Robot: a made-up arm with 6 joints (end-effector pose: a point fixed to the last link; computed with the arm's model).
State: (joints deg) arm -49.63 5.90 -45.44 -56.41 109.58 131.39
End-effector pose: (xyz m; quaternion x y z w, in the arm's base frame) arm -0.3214 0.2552 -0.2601 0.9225 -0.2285 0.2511 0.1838
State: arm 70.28 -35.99 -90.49 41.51 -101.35 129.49
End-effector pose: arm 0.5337 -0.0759 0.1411 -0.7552 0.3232 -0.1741 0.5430
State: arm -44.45 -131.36 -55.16 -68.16 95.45 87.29
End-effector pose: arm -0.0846 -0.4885 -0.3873 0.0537 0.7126 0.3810 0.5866
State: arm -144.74 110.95 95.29 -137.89 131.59 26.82
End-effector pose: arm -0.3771 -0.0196 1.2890 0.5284 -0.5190 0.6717 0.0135
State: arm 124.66 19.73 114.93 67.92 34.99 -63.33
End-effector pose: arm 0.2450 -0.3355 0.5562 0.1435 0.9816 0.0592 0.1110
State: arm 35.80 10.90 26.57 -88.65 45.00 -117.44
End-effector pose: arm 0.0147 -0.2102 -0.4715 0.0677 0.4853 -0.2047 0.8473
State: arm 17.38 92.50 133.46 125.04 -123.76 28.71
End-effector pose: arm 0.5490 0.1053 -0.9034 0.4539 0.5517 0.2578 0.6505
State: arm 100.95 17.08 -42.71 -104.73 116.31 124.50
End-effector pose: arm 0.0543 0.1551 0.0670 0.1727 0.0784 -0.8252 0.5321
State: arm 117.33 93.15 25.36 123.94 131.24 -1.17
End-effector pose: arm 1.1278 -0.3072 0.2430 0.2045 -0.0906 -0.1844 0.9570
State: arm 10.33 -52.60 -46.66 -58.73 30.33 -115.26
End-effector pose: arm 0.0523 -0.3119 -0.3374 0.2037 0.0173 -0.9136 0.3514
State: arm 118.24 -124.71 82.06 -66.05 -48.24 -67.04
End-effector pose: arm -0.1833 -0.0266 -0.0199 0.0953 -0.6280 -0.6199 0.4607
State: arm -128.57 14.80 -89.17 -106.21 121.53 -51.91
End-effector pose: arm -0.5725 0.0697 0.0133 -0.2773 -0.7752 0.5660 0.0420
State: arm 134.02 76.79 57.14 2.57 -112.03 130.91
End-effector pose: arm 0.9123 -0.2134 0.3449 0.1959 0.5841 0.3880 0.6855
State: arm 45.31 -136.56 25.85 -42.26 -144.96 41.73
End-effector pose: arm -0.5582 0.2496 -0.2652 0.6714 0.4720 -0.5698 0.0423
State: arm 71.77 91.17 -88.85 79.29 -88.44 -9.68
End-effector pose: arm 0.2640 -0.1579 0.2080 0.1134 -0.5724 -0.1363 0.8006
